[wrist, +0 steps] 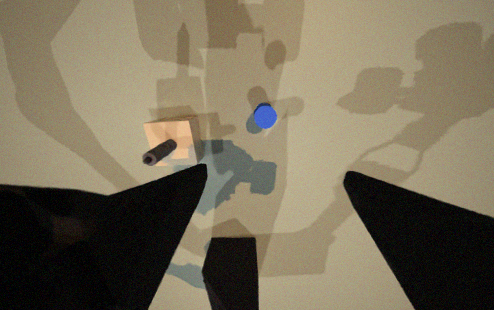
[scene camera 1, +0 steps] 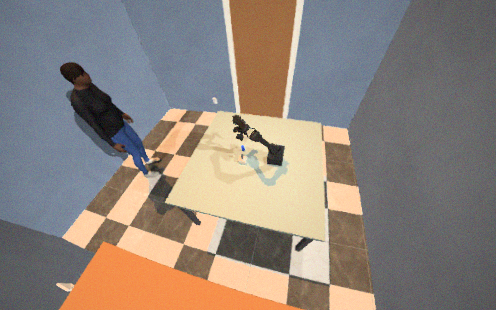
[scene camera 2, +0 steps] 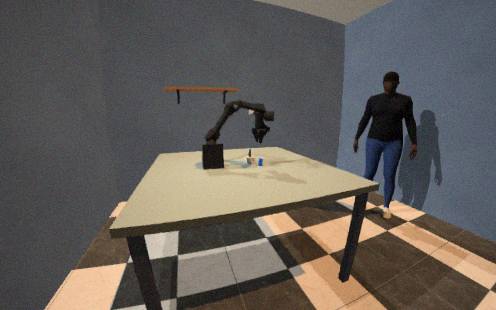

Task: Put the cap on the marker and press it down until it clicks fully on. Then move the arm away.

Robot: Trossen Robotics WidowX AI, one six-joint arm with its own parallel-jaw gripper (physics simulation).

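Where they show: gripper, fingertip midpoint: (wrist: 274, 174) (scene camera 1: 243, 138) (scene camera 2: 258, 142); arm's base, origin of the base link: (scene camera 1: 276, 150) (scene camera 2: 211, 148).
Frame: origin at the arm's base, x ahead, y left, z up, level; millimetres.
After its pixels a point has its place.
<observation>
The blue cap (scene camera 1: 243, 148) @(y -32, x 339, z -109 mm) (scene camera 2: 260, 162) @(y -55, x 344, z -113 mm) (wrist: 265, 116) @(y -42, x 350, z -89 mm) stands upright on the table (scene camera 1: 290, 200) @(y 384, x -201, z -141 mm) (scene camera 2: 200, 195) @(y -459, x -94, z -141 mm), beside the marker's block and apart from it. The dark marker (scene camera 1: 242, 156) @(y 105, x 300, z -63 mm) (scene camera 2: 250, 153) @(y 89, x 309, z -73 mm) (wrist: 160, 152) @(y 91, x 310, z -60 mm) stands upright, tip up and uncapped, in a small peach-coloured block (scene camera 2: 249, 160) @(y 64, x 294, z -123 mm) (wrist: 167, 129) @(y 100, x 330, z -103 mm). My gripper (scene camera 1: 239, 135) @(y -42, x 332, z 32 mm) (scene camera 2: 259, 141) @(y -42, x 332, z 32 mm) (wrist: 274, 174) @(y -42, x 332, z 32 mm) is open and empty, pointing down, well above the table. In the wrist view the cap lies beyond the fingertips, between their two sides, and the marker lies beyond the left finger's tip.
The arm's black base (scene camera 1: 275, 155) @(y 88, x -3, z 29 mm) (scene camera 2: 213, 156) @(y -35, x 7, z -52 mm) stands on the table, to the left of the block in scene camera 2. A person (scene camera 1: 100, 110) (scene camera 2: 391, 117) stands beyond the table. A wall shelf (scene camera 2: 200, 89) hangs behind the arm. Arm shadows cross the table around the cap and block.
</observation>
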